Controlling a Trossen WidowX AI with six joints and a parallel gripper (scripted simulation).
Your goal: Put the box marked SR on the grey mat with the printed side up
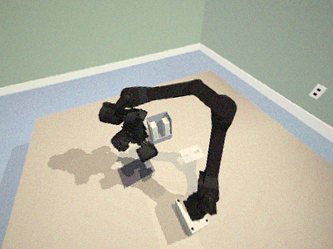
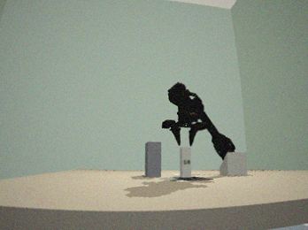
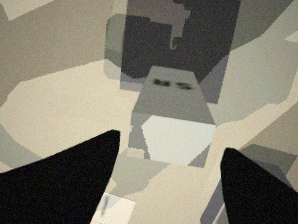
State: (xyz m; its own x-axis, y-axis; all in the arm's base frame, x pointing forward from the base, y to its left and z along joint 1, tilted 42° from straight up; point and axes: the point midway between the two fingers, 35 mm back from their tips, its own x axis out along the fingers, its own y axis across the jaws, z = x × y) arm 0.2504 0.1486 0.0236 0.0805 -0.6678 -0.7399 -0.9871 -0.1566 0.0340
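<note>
My gripper tip is now 1 cm to the right of the white box marked SR and 7 cm above it. Round my gripper tip: grey mat 1 cm behind, 6 cm to the left, 13 cm below; white card 3 cm behind, 22 cm to the right, 13 cm below.
</note>
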